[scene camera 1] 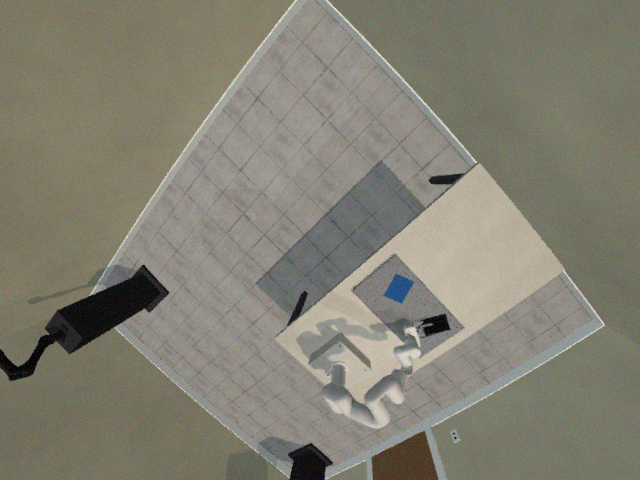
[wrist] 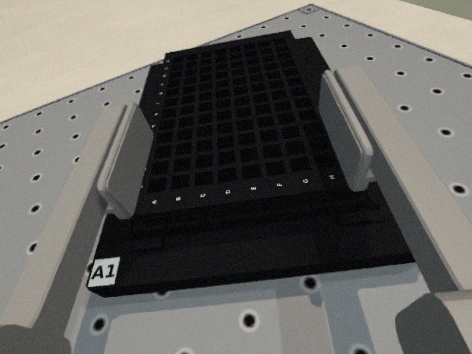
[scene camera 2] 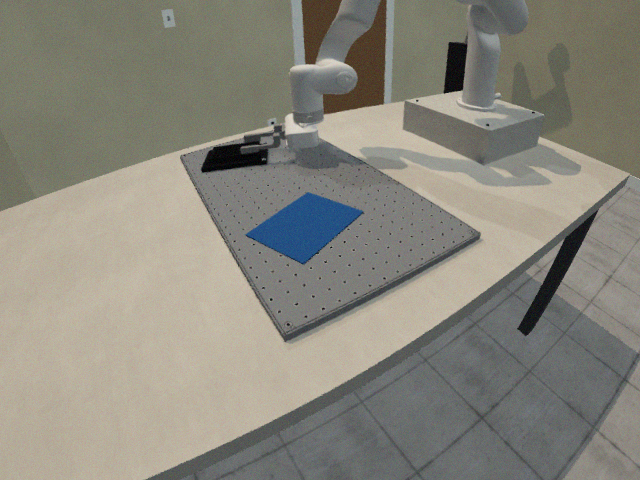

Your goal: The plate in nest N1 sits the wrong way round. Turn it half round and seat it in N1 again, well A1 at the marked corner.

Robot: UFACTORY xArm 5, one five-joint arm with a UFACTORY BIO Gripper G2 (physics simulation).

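The black well plate (scene camera 1: 436, 323) (scene camera 2: 230, 150) (wrist: 225, 125) lies in the black nest (scene camera 2: 219, 166) (wrist: 235, 260) on the grey board. In the wrist view its letters A to H run along the near edge, and its A end is on the same side as the nest's white A1 label (wrist: 103, 271). I cannot tell whether it is fully down all round. My gripper (scene camera 1: 423, 327) (scene camera 2: 244, 144) (wrist: 235, 140) is shut to its narrowest with nothing between its pads. The pads hang over the plate's two long sides, and the right pad hides part of column H.
A flat blue square (scene camera 1: 398, 288) (scene camera 2: 305, 227) lies on the perforated grey board (scene camera 1: 374, 297) (scene camera 2: 413, 232) (wrist: 40, 140). The grey robot base box (scene camera 1: 356, 351) (scene camera 2: 444, 129) stands on the table (scene camera 1: 491, 222) (scene camera 2: 103, 310), beyond the board in scene camera 2.
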